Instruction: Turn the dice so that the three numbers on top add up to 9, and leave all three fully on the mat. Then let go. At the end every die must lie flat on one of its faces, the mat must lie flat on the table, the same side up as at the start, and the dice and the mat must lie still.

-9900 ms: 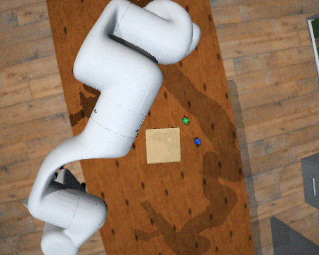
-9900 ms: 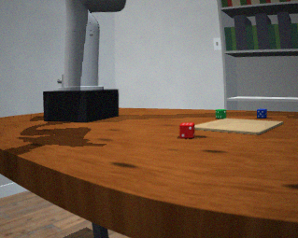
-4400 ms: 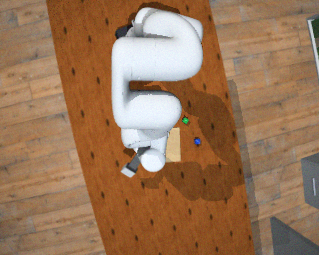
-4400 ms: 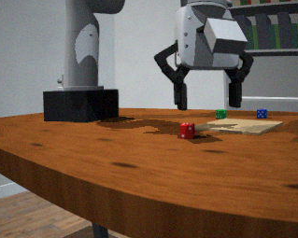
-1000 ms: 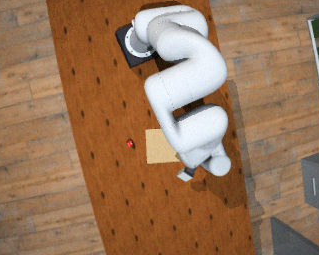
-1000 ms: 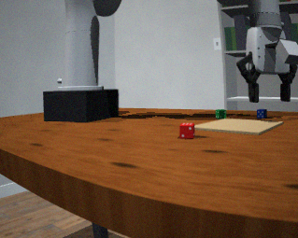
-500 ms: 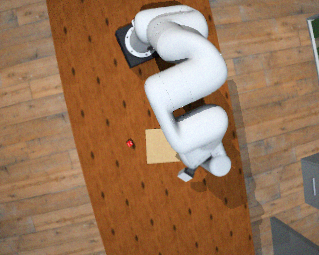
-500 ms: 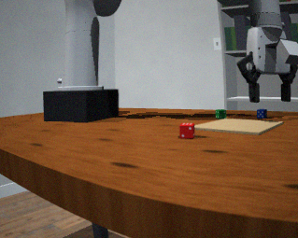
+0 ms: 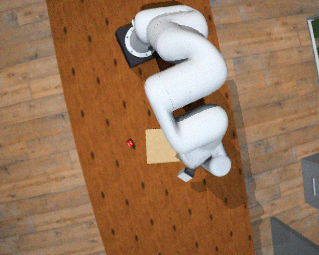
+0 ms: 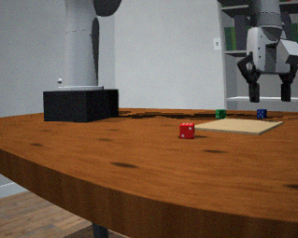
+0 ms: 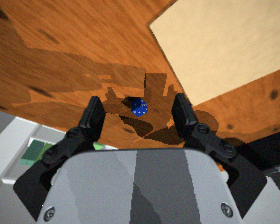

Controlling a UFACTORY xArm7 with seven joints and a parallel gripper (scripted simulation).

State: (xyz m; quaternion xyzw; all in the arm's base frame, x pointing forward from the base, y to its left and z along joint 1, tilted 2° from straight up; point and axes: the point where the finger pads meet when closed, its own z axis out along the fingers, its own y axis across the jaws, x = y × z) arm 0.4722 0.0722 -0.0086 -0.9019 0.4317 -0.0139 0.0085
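Now: the blue die 20 mm behind my hand, 30 mm to the left of it and 40 mm below it. Also, from my hand: red die (110 mm behind, 240 mm to the right, 40 mm below); then tan mat (60 mm behind, 110 mm to the right, 50 mm below); then green die (120 mm behind, 10 mm to the left, 40 mm below).
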